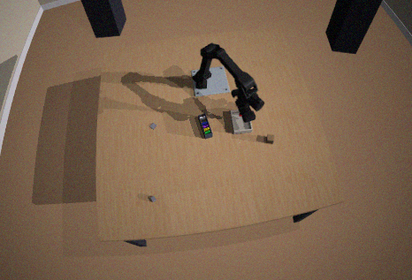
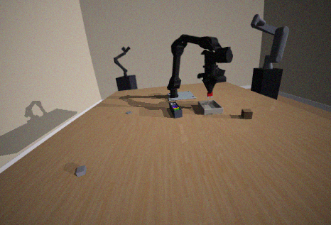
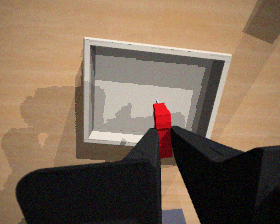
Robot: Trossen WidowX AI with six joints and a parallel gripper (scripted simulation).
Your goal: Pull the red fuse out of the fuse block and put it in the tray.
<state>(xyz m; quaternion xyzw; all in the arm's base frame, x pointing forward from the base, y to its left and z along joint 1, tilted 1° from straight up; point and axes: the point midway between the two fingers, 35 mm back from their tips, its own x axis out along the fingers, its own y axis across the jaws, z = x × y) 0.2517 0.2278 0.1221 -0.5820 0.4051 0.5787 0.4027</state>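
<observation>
Right now my gripper tip is 1 cm above the red fuse. The rest, counted from my gripper tip: brown cube: 16 cm to the left, 10 cm ahead, 8 cm below; white tray: 9 cm below.
</observation>
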